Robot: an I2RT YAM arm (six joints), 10 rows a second.
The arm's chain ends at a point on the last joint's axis. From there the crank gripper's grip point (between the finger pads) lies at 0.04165 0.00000 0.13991 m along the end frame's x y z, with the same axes.
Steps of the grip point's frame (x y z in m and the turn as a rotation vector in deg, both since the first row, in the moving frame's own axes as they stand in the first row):
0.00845 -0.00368 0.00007 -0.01 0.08 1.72
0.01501 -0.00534 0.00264 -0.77 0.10 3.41
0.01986 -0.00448 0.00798 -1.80 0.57 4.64
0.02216 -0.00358 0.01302 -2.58 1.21 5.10
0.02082 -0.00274 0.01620 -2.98 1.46 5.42
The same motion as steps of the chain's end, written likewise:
0.00827 -0.00496 0.00013 -0.01 0.08 1.72
0.01490 -0.00970 0.00274 -0.77 0.10 3.41
0.01879 -0.01229 0.00852 -1.80 0.57 4.64
0.01966 -0.01368 0.01415 -2.58 1.21 5.10
0.01781 -0.01407 0.01760 -2.98 1.46 5.42

